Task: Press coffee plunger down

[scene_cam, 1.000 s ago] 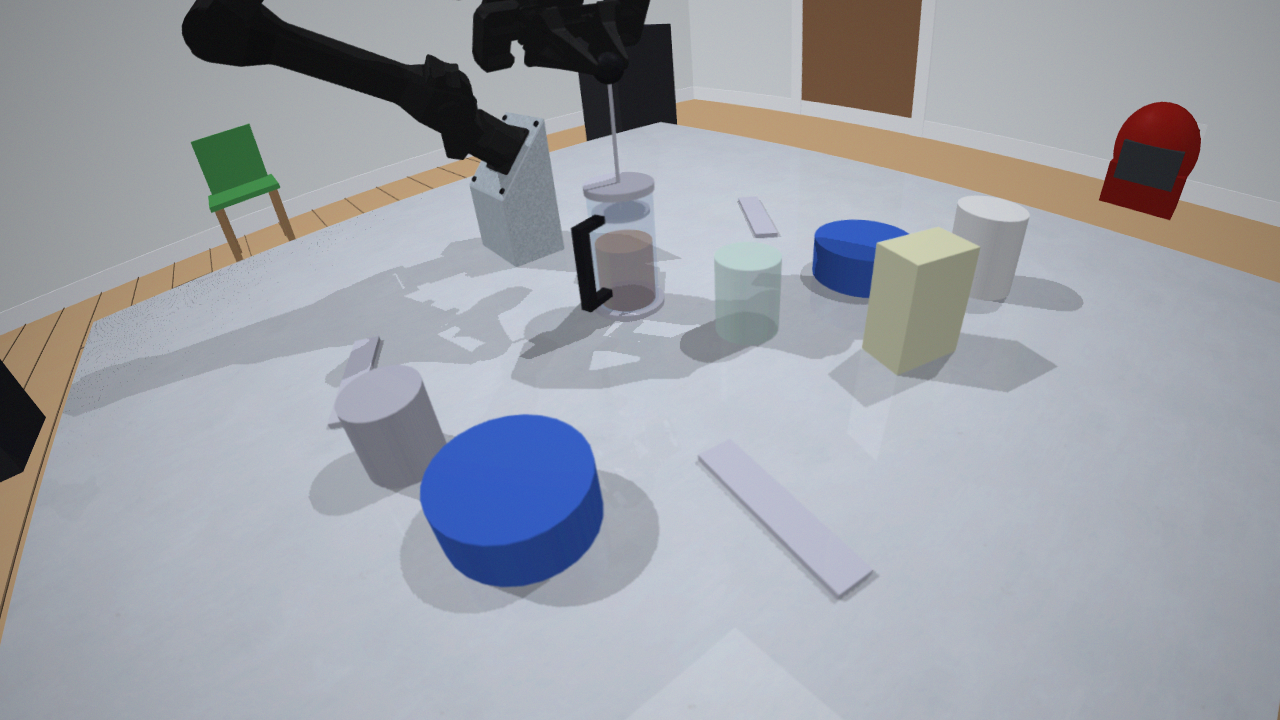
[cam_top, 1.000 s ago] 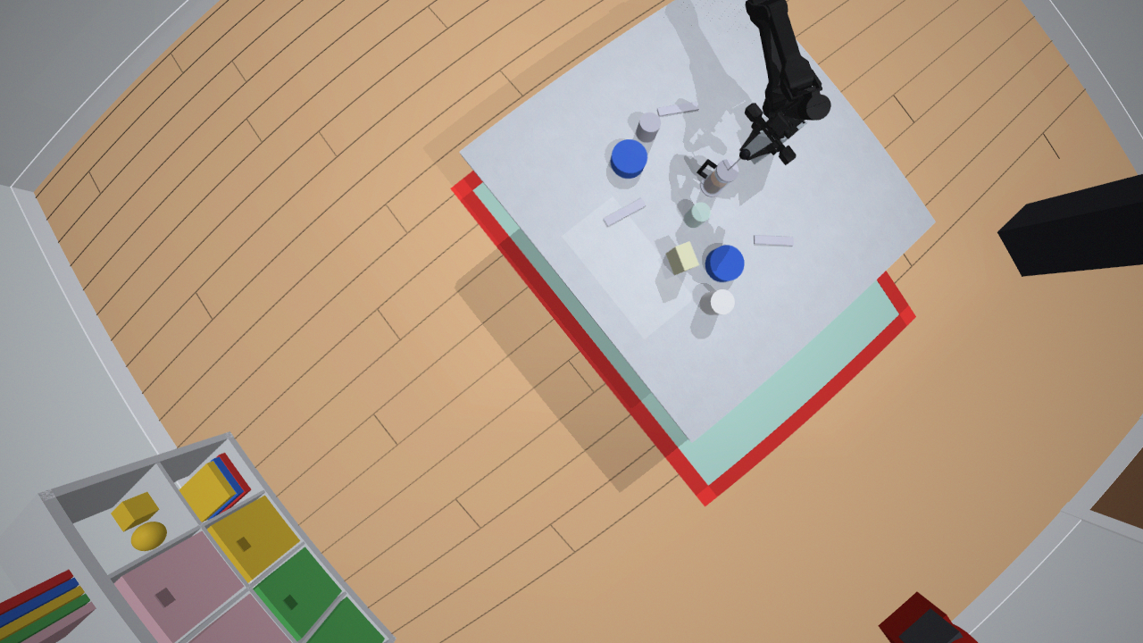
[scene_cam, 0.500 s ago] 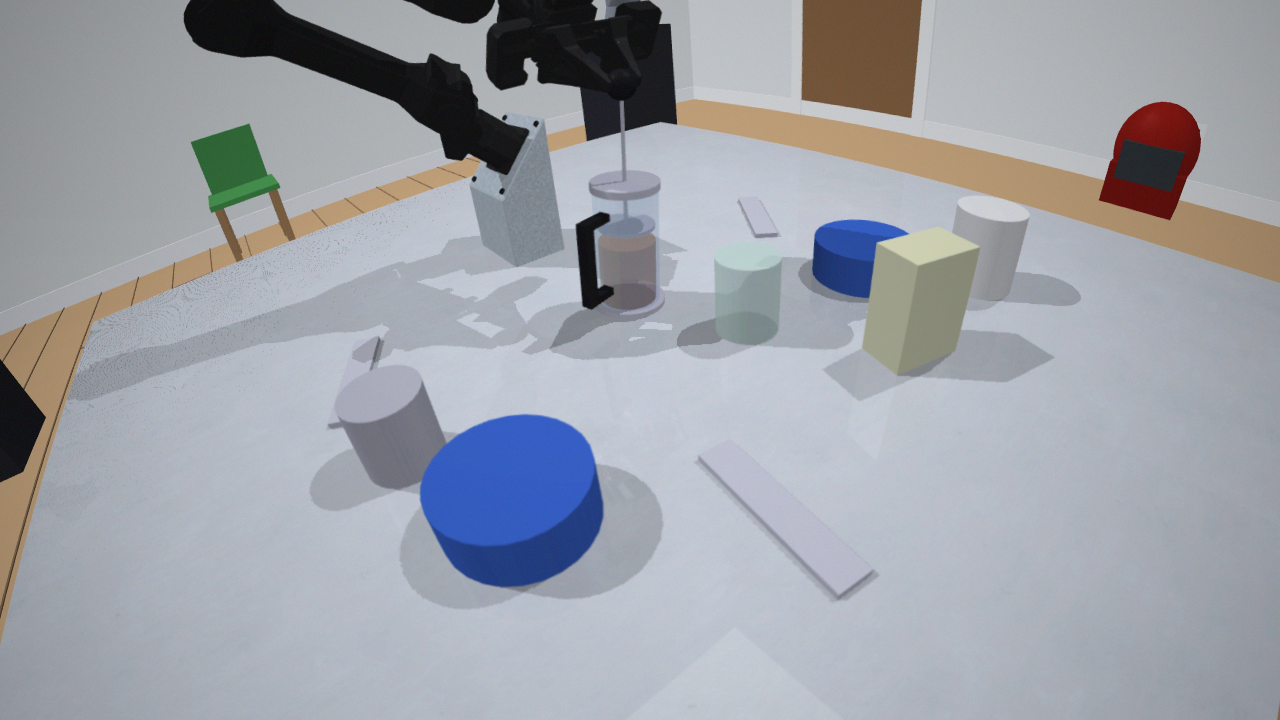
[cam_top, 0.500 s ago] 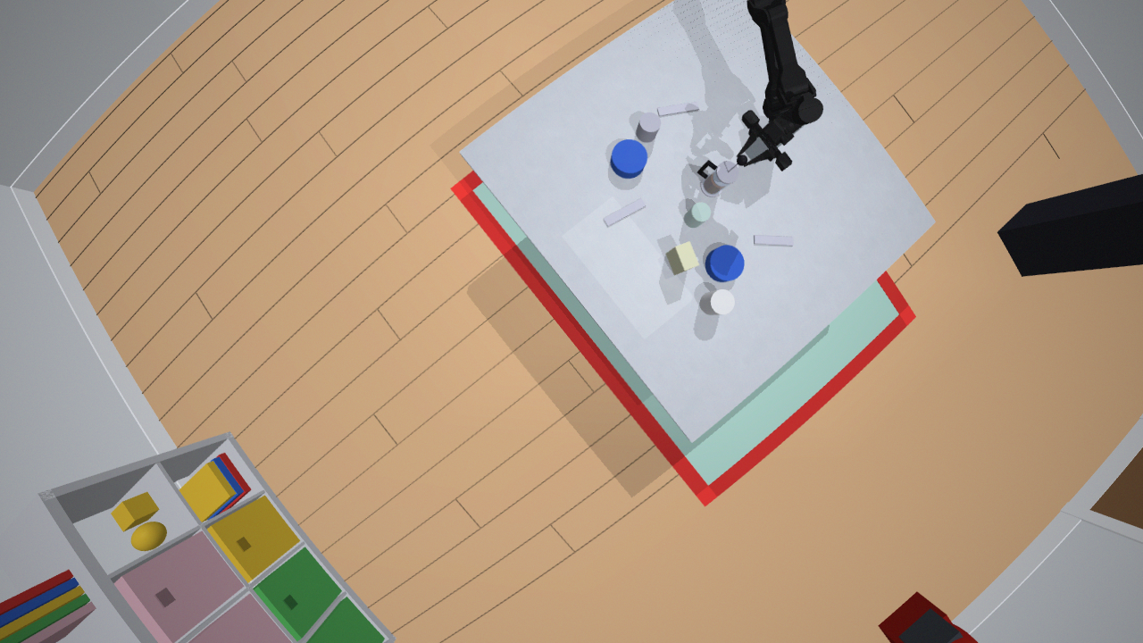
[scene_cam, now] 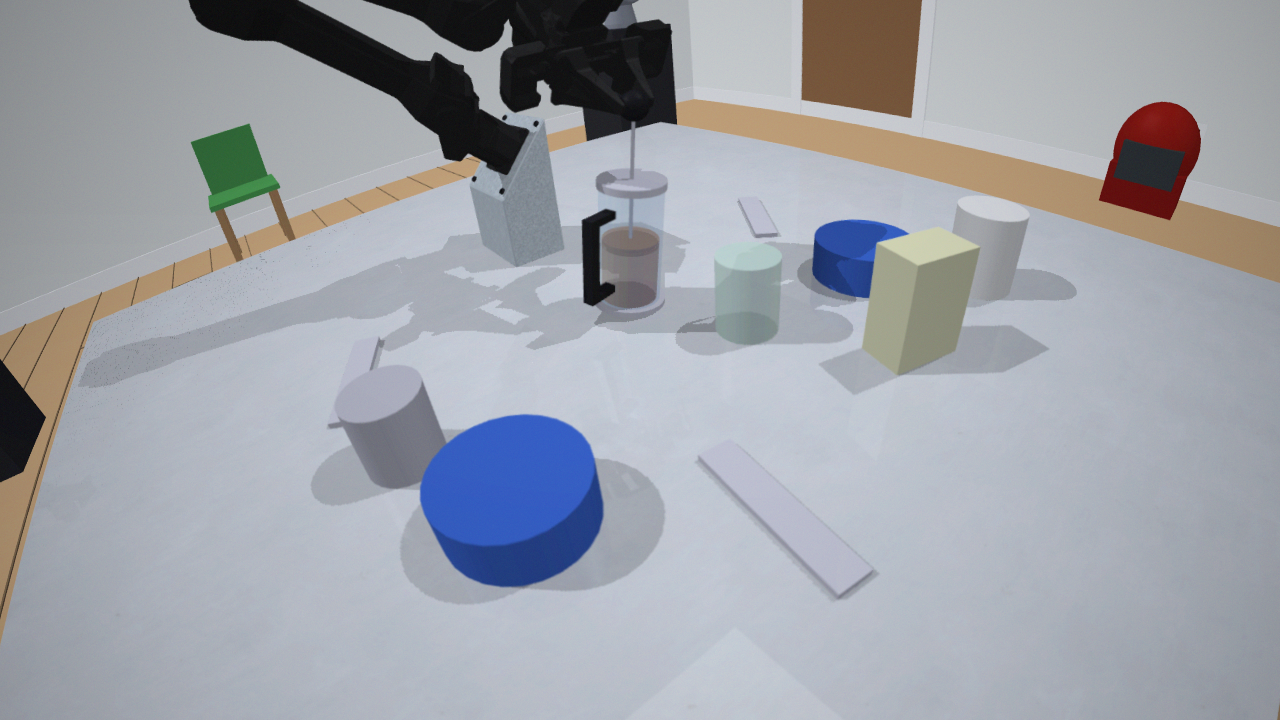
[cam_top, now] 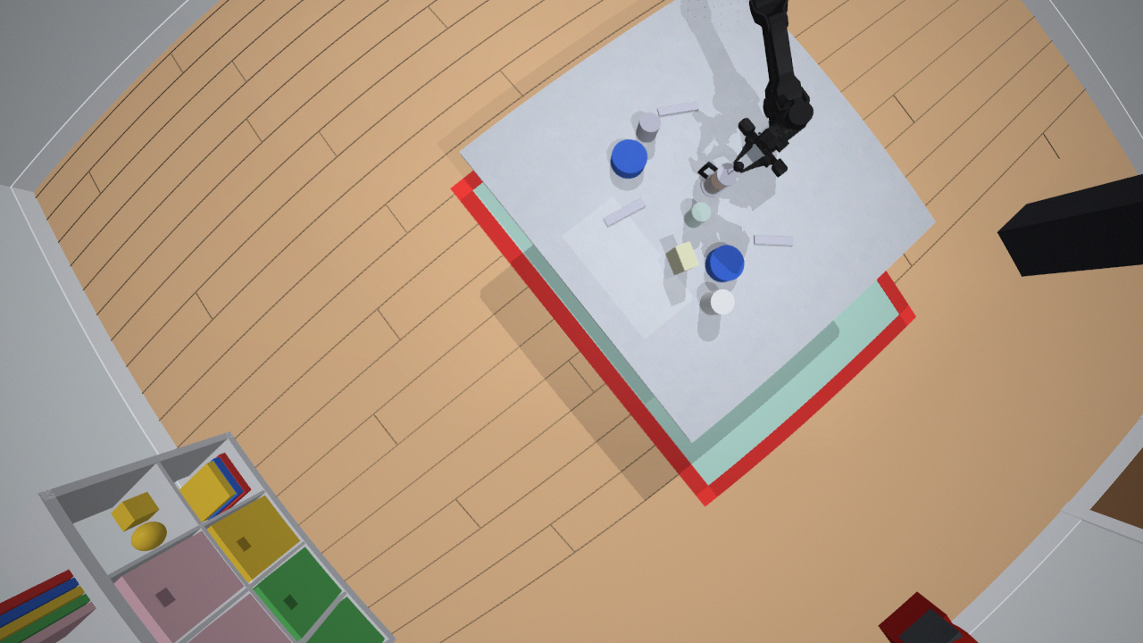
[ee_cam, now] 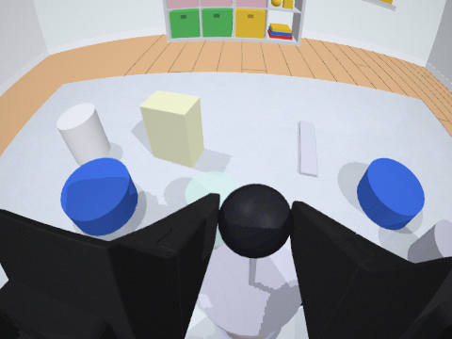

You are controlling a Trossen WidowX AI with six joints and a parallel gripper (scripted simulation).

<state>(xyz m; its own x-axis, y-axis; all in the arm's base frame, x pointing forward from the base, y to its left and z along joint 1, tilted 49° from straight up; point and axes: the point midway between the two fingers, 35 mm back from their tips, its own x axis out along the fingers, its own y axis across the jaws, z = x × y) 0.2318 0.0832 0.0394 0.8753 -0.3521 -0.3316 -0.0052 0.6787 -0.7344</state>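
The coffee press is 1 cm behind my gripper tip, 2 cm to the right of it and 11 cm below it. From my gripper tip the other things lie so: cream block (24 cm ahead, 12 cm to the left, 16 cm below); grey cylinder (5 cm ahead, 30 cm to the right, 18 cm below); pale green cylinder (10 cm ahead, 4 cm to the left, 17 cm below).
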